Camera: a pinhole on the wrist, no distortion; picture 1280 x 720 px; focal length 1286.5 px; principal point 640.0 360.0 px. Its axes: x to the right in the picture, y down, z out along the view. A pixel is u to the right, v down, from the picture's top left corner.
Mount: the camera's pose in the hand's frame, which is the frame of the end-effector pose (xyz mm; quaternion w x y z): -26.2 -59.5 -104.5 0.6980 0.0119 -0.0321 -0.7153
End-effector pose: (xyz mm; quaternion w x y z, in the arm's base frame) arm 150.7 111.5 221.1 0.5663 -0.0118 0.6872 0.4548
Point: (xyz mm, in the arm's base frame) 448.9 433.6 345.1
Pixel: 290 389
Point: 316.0 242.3 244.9
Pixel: 419 489
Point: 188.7 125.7 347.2
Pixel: outside the picture
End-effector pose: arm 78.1 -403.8 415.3 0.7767 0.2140 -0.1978 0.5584
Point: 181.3 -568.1 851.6
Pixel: outside the picture
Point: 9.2 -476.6 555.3
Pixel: 95 547
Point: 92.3 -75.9 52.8
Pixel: behind the camera
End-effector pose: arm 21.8 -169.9 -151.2 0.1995 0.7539 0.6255 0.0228
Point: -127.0 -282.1 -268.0
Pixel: outside the picture
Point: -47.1 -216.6 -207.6
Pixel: 826 263
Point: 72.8 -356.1 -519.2
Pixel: 650 286
